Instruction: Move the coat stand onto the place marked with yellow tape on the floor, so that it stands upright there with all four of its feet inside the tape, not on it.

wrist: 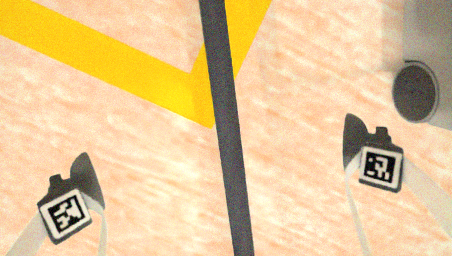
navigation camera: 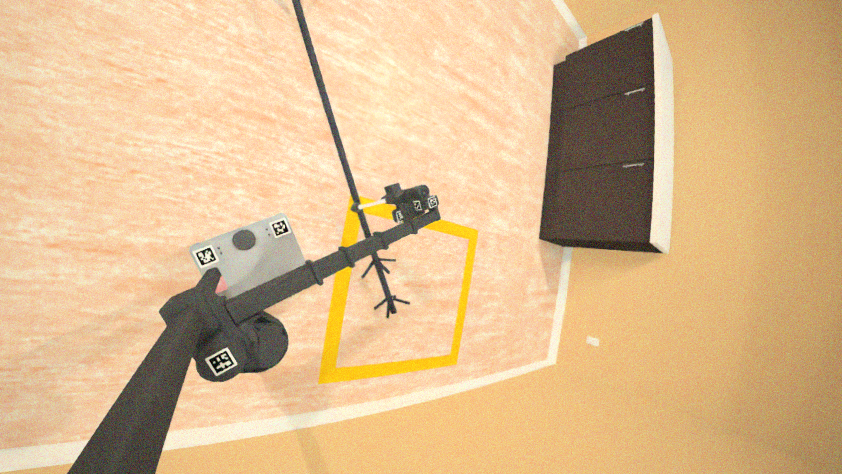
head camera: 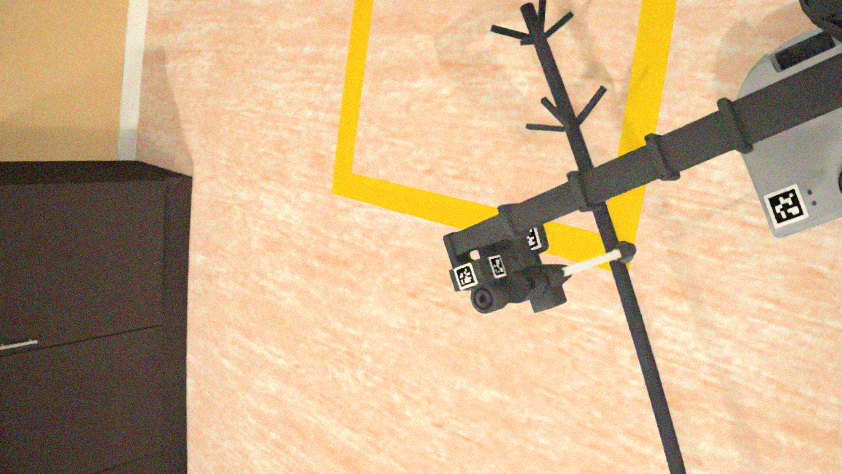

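Where they show: gripper, fingertip midpoint: point(wrist: 221, 153) point(navigation camera: 373, 200); robot's base, link origin: point(navigation camera: 244, 238).
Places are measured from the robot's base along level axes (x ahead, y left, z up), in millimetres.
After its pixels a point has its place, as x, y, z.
Note:
The dark coat stand point(head camera: 639, 335) @[143, -474, 147] point(navigation camera: 325, 94) @[451, -483, 167] point(wrist: 228, 130) @[-3, -478, 139] lies tilted over on its side; its hooked top is over the taped area and its pole crosses one corner of the yellow tape point(head camera: 412, 200) @[-349, -1018, 1] point(navigation camera: 464, 294) @[-851, -1033, 1] point(wrist: 100, 60) @[-124, -687, 1]. Its feet are outside the views. My gripper point(head camera: 574, 269) @[-22, -484, 273] point(navigation camera: 377, 203) @[-22, -484, 273] point(wrist: 221, 153) @[-22, -484, 273] is open and points down above the pole near that corner. In the wrist view the pole runs between the two wide-apart fingertips, touching neither. One finger is hidden in the head view.
A dark drawer cabinet point(head camera: 88, 264) @[-578, -2174, 463] point(navigation camera: 606, 129) @[-72, -2492, 537] stands against the wall point(navigation camera: 754, 235) @[-1017, -2630, 1413], beyond the gripper. My grey base point(head camera: 789, 158) @[-76, -96, 160] point(navigation camera: 259, 253) @[-62, -27, 160] is beside the tape. My arm point(head camera: 630, 167) @[-107, -236, 617] point(navigation camera: 329, 263) @[-96, -150, 619] passes above the pole. White skirting point(navigation camera: 562, 306) @[-1674, -2190, 70] runs behind the taped area.

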